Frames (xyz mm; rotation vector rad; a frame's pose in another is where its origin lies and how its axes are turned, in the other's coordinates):
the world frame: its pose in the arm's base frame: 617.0 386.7 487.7 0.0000 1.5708 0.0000
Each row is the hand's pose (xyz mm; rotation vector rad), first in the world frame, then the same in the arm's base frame.
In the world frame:
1: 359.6 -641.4 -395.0 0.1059 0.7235 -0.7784
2: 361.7 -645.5 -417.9 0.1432 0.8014 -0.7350
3: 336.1 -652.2 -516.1 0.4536 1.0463 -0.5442
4: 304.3 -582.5 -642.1 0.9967 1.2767 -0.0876
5: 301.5 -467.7 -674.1 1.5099 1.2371 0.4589
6: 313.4 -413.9 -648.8 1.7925 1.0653 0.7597
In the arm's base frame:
1: 222.0 -254.7 128.1 -0.5829 2.1925 -0.7664
2: 199.1 -258.8 126.0 -0.5192 2.2782 -0.7705
3: 100.9 -265.5 151.6 -0.0826 2.5281 -0.9097
4: -25.1 -195.8 183.4 0.8576 2.6580 -1.0229
5: -57.1 -81.0 186.2 1.8236 2.3316 -0.9735
6: -31.8 -27.2 174.3 2.2724 1.9304 -0.9196

